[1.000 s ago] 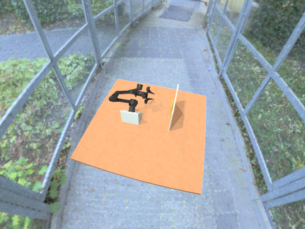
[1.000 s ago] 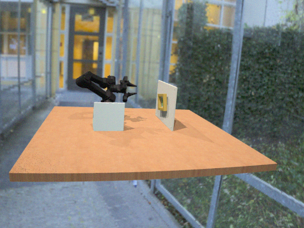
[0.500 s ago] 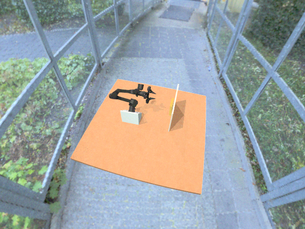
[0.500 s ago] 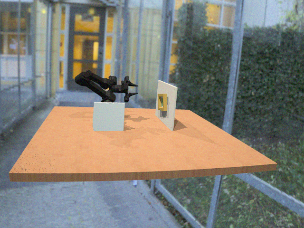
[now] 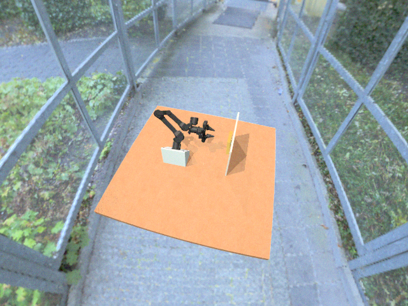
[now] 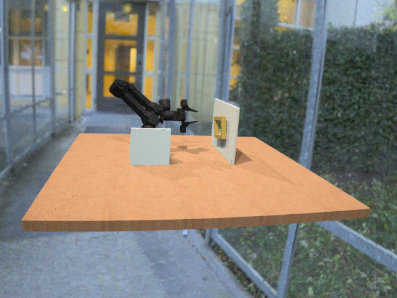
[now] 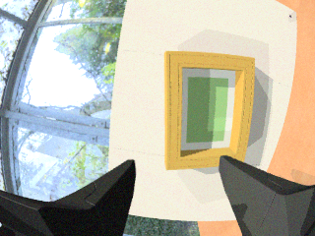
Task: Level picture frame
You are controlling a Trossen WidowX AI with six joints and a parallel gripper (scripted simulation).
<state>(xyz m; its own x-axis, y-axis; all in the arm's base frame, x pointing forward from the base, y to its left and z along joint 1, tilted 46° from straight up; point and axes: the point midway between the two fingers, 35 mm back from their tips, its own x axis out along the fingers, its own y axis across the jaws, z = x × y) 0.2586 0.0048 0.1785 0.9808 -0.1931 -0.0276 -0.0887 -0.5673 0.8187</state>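
My gripper tip is 140 mm short of the picture frame, 60 mm above it and 30 mm to the left of it.
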